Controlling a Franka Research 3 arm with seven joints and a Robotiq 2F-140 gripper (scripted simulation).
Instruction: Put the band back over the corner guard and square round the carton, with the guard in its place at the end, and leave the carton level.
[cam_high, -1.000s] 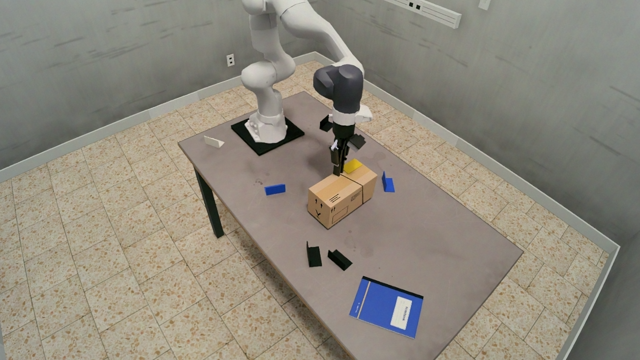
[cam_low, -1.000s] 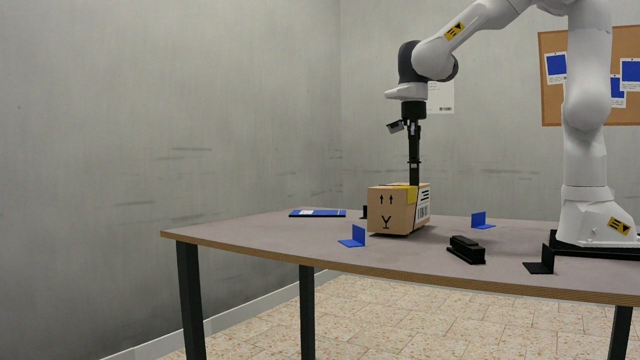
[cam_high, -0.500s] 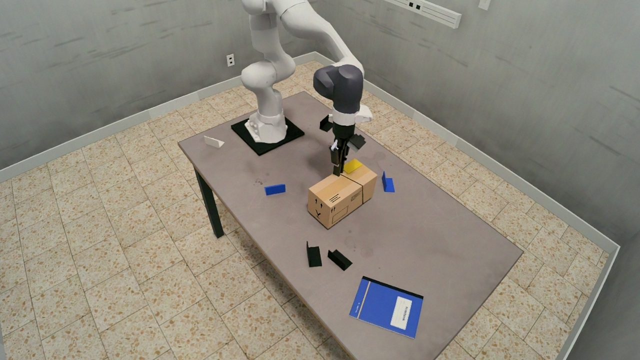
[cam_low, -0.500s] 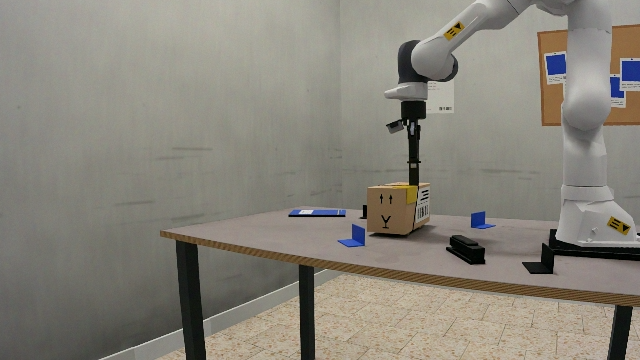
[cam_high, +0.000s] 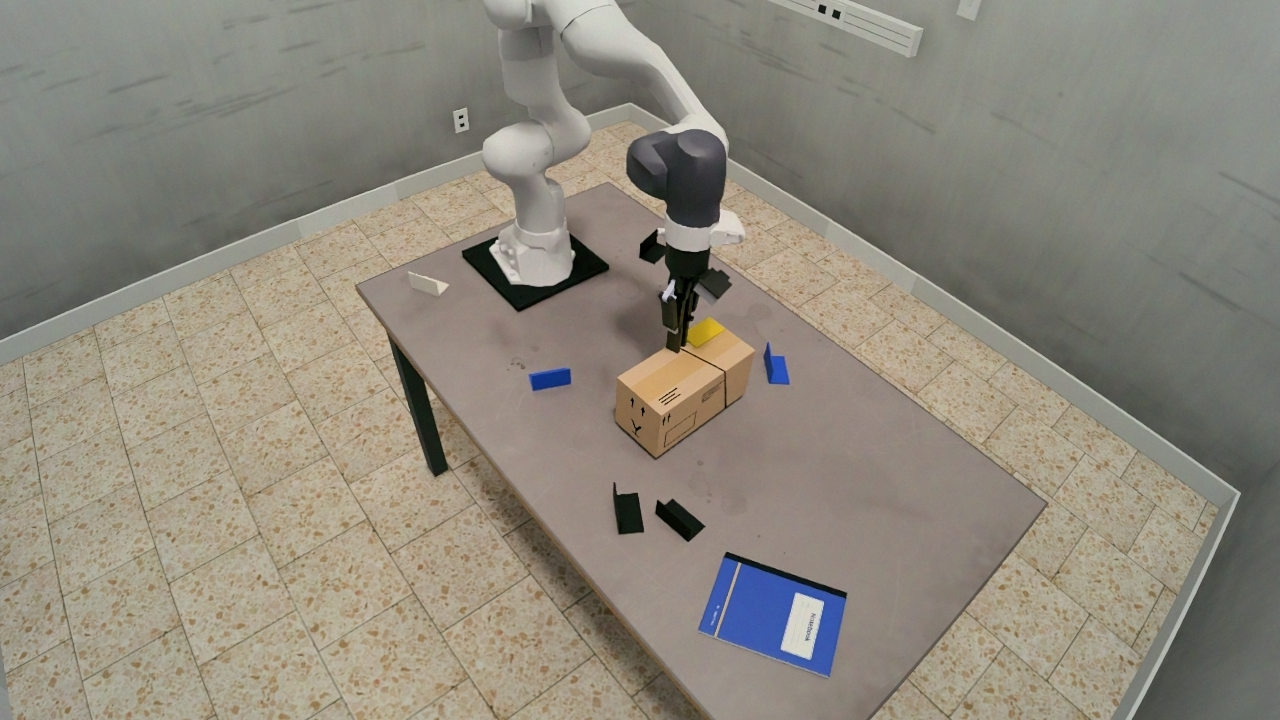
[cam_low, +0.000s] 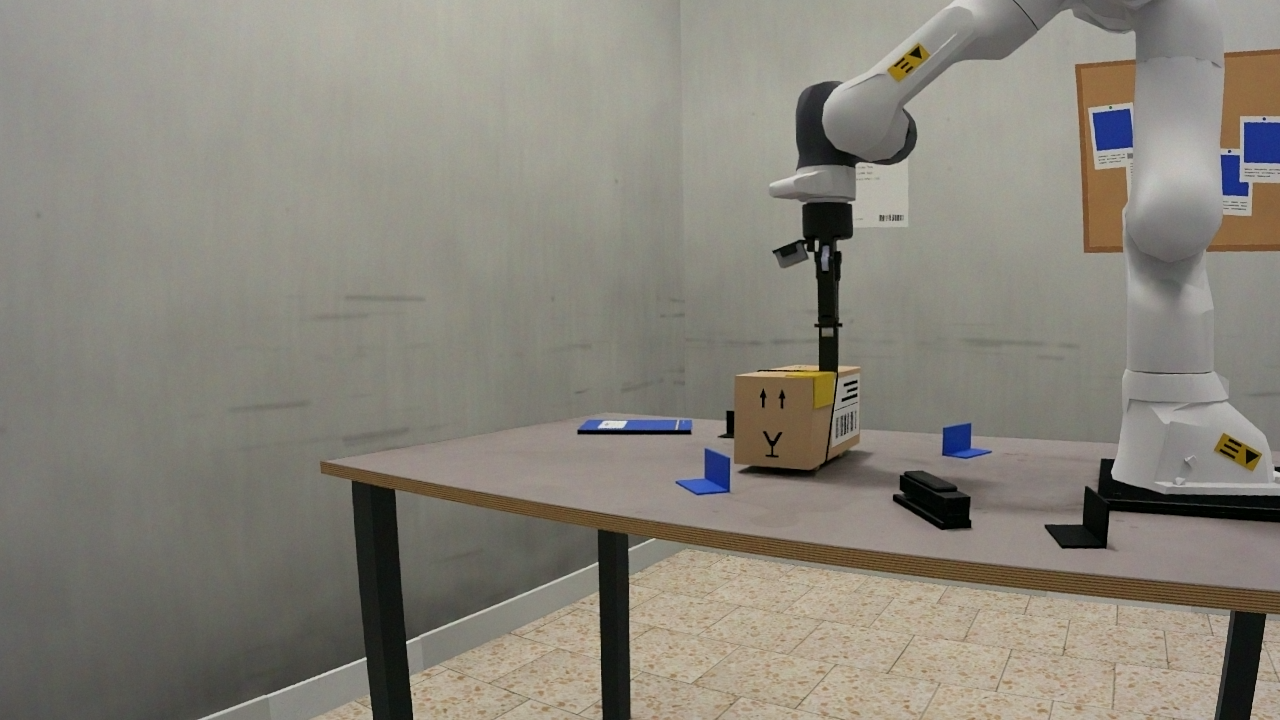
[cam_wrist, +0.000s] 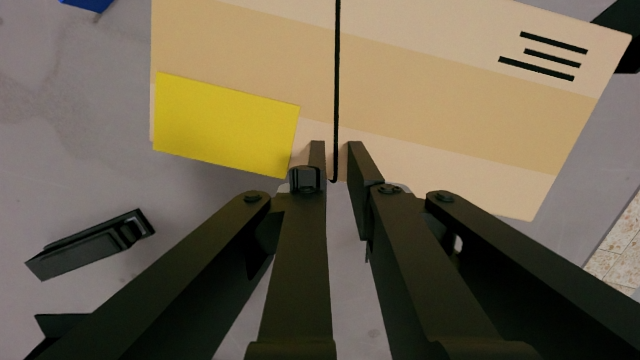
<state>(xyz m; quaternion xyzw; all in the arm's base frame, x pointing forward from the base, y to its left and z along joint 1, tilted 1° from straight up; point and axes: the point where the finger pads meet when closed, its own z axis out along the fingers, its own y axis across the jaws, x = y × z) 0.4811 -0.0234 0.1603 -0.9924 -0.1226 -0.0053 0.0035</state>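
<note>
Right now the yellow corner guard is 7 cm to the left of my hand, 4 cm below it and 1 cm behind it. Also, from my hand: brown carton 10 cm below, 5 cm ahead, 1 cm to the right; blue notebook 46 cm ahead, 19 cm to the right, 17 cm below.
</note>
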